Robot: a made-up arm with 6 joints. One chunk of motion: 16 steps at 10 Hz.
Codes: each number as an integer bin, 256 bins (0 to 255) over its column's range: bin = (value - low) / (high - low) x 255, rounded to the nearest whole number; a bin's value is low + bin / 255 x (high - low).
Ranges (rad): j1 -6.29..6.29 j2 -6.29..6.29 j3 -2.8..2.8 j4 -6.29..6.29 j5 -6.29..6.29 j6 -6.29..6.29
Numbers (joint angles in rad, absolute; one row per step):
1: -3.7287 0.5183 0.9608 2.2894 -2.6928 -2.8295
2: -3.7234 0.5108 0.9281 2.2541 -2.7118 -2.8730
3: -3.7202 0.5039 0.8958 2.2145 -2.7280 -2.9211
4: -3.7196 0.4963 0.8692 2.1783 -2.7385 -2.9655
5: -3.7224 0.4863 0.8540 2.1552 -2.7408 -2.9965
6: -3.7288 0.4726 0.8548 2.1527 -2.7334 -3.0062
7: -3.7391 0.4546 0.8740 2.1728 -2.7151 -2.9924
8: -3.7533 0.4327 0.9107 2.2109 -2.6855 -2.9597
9: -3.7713 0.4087 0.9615 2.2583 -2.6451 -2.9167
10: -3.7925 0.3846 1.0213 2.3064 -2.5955 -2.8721
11: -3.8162 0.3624 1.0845 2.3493 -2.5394 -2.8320
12: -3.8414 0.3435 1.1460 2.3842 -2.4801 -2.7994
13: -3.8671 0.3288 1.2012 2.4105 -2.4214 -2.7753
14: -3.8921 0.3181 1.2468 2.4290 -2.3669 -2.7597
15: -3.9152 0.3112 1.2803 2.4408 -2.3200 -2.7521
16: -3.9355 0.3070 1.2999 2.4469 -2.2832 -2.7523
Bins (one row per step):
1: 52 138 171 174 73 70
2: 52 138 170 173 73 69
3: 52 138 168 172 72 68
4: 52 138 167 172 72 67
5: 52 137 166 171 72 67
6: 52 137 166 171 72 67
7: 52 137 167 172 72 67
8: 51 136 169 172 73 68
9: 51 136 171 173 74 68
10: 51 135 174 174 75 69
11: 50 135 177 175 76 70
12: 50 134 180 176 77 71
13: 49 134 182 176 78 71
14: 49 134 184 177 80 72
15: 48 134 186 177 80 72
16: 48 134 187 177 81 72

